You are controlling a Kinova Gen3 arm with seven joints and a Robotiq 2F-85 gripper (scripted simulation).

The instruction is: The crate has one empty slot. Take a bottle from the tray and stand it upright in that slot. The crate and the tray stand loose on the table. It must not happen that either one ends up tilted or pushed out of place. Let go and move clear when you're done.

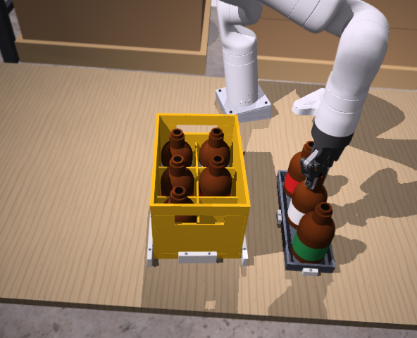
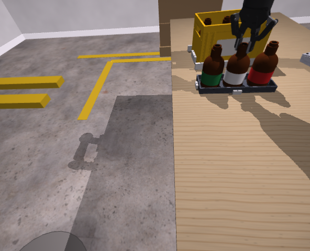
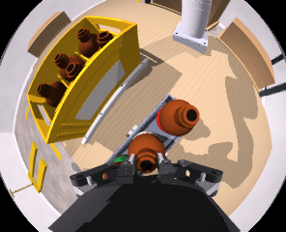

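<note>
Now: the green-banded bottle 90 mm ahead of my hand, 10 mm to the right of it and 70 mm below it. From my hand the other things lie so: red-labelled bottle 90 mm behind, 10 mm to the left, 70 mm below; tray 140 mm below; yellow crate 50 mm behind, 240 mm to the right, 70 mm below.
</note>
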